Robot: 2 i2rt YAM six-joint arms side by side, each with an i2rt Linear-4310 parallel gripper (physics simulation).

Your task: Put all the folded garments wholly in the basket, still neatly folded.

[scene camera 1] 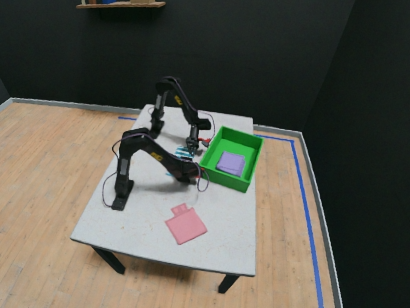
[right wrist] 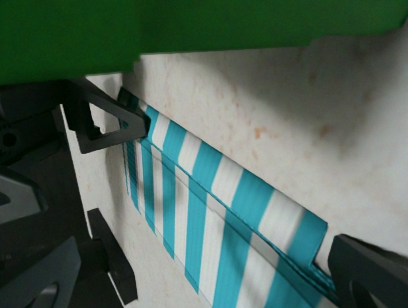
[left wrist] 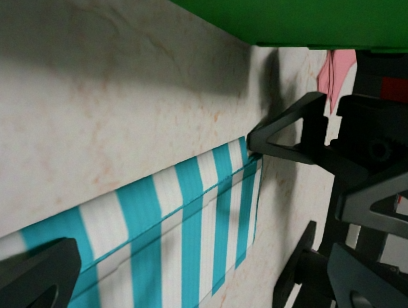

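Observation:
A teal-and-white striped folded garment (scene camera 1: 184, 151) (left wrist: 182, 200) (right wrist: 210, 200) lies flat on the table between the arms. My left gripper (scene camera 1: 191, 148) (left wrist: 204, 252) (right wrist: 107, 153) is open, low at the garment's far end. My right gripper (scene camera 1: 186, 179) (left wrist: 282, 166) (right wrist: 204, 248) is open, low at its near end. A finger of each overlaps the garment's edge in the wrist views; contact cannot be told. A purple folded garment (scene camera 1: 231, 163) lies inside the green basket (scene camera 1: 225, 181) (left wrist: 310, 20) (right wrist: 200, 25). A pink folded garment (scene camera 1: 186, 226) (left wrist: 341, 70) lies near the table's front, a small part sticking out.
The basket stands at the right side of the table (scene camera 1: 125, 227), close beside both grippers. Its wall runs across the top of both wrist views. The two arms' bases stand on the left side of the table. A wall shelf (scene camera 1: 125, 5) hangs at the back.

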